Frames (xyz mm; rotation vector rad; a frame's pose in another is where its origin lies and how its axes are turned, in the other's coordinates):
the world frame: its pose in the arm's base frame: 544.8 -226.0 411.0 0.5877 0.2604 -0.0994
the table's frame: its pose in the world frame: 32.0 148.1 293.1 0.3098 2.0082 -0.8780
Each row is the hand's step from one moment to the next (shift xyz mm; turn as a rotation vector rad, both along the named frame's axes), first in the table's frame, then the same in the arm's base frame.
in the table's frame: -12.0 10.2 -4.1 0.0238 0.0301 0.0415
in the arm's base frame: 12.5 5.7 8.8 0.0157 0.0182 -0.0512
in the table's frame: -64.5 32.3 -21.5 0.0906 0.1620 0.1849
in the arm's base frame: 55.5 11.6 49.6 0.0958 0.0988 -0.2229
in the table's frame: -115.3 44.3 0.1 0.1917 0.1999 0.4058
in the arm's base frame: 108.5 -5.5 58.8 0.1345 0.0829 -0.4652
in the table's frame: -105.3 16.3 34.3 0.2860 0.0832 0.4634
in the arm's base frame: 101.0 -38.7 28.8 0.0284 -0.0028 -0.5501
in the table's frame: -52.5 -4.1 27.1 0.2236 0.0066 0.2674
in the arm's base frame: 48.2 -33.5 7.7 -0.0486 -0.0148 -0.3449
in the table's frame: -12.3 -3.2 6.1 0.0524 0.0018 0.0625
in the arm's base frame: 10.0 -9.6 2.3 -0.0113 -0.0032 -0.0807
